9 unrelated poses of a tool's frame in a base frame.
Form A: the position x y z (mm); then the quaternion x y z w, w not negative.
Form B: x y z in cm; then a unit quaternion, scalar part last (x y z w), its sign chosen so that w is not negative. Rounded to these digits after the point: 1 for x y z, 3 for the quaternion.
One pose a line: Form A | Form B
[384 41 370 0.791 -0.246 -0.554 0.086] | [38.4 4.1 37.0 0.791 -0.246 -0.554 0.086]
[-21 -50 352 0.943 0.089 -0.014 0.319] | [-2.1 -5.0 35.2 0.943 0.089 -0.014 0.319]
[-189 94 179 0.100 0.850 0.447 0.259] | [-18.9 9.4 17.9 0.100 0.850 0.447 0.259]
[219 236 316 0.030 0.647 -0.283 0.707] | [21.9 23.6 31.6 0.030 0.647 -0.283 0.707]
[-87 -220 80 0.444 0.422 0.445 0.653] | [-8.7 -22.0 8.0 0.444 0.422 0.445 0.653]
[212 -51 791 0.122 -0.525 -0.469 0.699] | [21.2 -5.1 79.1 0.122 -0.525 -0.469 0.699]
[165 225 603 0.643 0.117 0.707 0.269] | [16.5 22.5 60.3 0.643 0.117 0.707 0.269]
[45 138 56 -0.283 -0.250 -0.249 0.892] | [4.5 13.8 5.6 -0.283 -0.250 -0.249 0.892]
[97 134 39 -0.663 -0.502 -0.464 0.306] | [9.7 13.4 3.9 -0.663 -0.502 -0.464 0.306]
